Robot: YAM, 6 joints.
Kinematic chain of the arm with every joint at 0, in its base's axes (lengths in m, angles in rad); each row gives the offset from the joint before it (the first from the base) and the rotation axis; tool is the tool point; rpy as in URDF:
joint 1: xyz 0 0 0.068 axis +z
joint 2: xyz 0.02 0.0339 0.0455 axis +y
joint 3: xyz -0.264 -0.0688 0 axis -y
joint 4: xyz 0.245 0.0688 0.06 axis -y
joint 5: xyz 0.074 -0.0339 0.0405 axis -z
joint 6: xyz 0.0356 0 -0.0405 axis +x
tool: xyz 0 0 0 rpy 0 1.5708 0
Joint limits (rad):
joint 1: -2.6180..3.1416
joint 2: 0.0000..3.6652
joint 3: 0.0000..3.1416
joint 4: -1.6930..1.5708
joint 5: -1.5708..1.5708
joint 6: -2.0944..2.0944
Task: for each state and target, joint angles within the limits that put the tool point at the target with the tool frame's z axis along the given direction. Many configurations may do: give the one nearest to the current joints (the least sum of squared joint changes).
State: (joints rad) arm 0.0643 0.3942 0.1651 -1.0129 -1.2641 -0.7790
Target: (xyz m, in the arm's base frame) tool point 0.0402 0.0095 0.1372 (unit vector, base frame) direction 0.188 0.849 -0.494
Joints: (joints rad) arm -0.5538 0.8212 0.2249 -1.5002 -0.9630 -0.7790
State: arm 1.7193 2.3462 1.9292 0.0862 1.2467 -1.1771
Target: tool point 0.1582 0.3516 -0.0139 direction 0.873 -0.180 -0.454
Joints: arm 1.2296 2.4390 1.2124 -0.0806 1.0814 -1.1771
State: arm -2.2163 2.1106 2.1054 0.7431 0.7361 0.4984
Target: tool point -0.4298 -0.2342 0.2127 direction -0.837 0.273 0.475
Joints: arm -2.5940 2.3664 1.4907 1.5683 0.7323 0.4984
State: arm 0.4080 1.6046 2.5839 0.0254 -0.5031 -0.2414
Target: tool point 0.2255 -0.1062 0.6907 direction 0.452 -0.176 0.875
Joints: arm -0.4453 1.8049 2.6622 0.2085 -0.0358 -0.2414
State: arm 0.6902 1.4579 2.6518 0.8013 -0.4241 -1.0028
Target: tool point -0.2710 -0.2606 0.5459 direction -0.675 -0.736 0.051
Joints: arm 0.7593 1.0686 3.0839 1.0752 0.0692 -1.0028
